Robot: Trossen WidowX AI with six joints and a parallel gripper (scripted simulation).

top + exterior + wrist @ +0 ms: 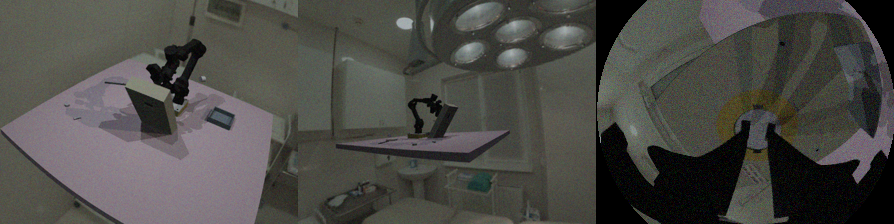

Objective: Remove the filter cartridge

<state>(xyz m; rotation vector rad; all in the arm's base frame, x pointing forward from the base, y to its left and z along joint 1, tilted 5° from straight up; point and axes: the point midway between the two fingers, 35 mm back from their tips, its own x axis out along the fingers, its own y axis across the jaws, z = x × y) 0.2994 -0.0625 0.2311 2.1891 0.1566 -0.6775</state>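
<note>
Now: the round filter cartridge 2 cm ahead of my gripper tip and 1 cm below it. Also, from my gripper tip: dark tray 36 cm behind, 35 cm to the left, 23 cm below; service panel 9 cm below, 3 cm behind.
</note>
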